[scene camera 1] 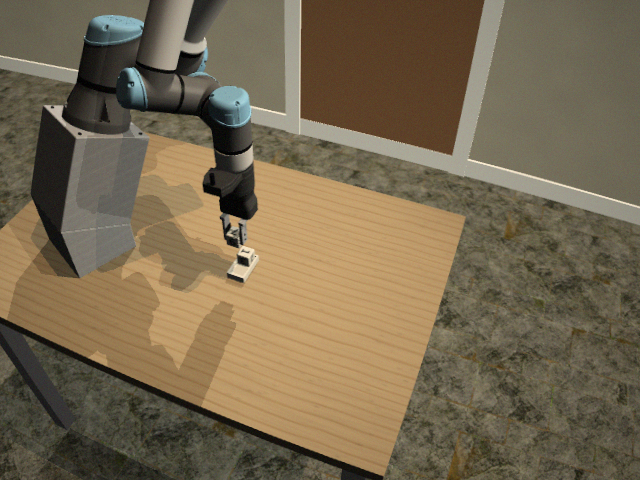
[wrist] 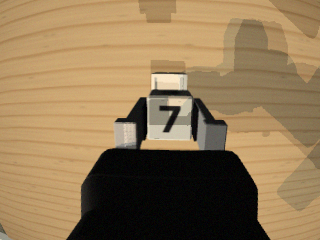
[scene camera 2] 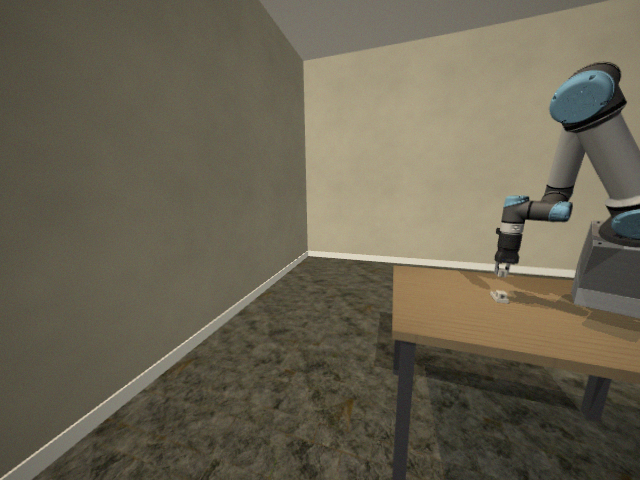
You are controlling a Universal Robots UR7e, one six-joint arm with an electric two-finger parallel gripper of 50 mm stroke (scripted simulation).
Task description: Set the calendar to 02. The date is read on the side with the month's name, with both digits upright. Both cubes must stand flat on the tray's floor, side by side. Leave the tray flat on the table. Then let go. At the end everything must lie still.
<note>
In view: the gripper (scene camera 1: 235, 239).
The gripper shows as well in the wrist view (wrist: 169, 111).
</note>
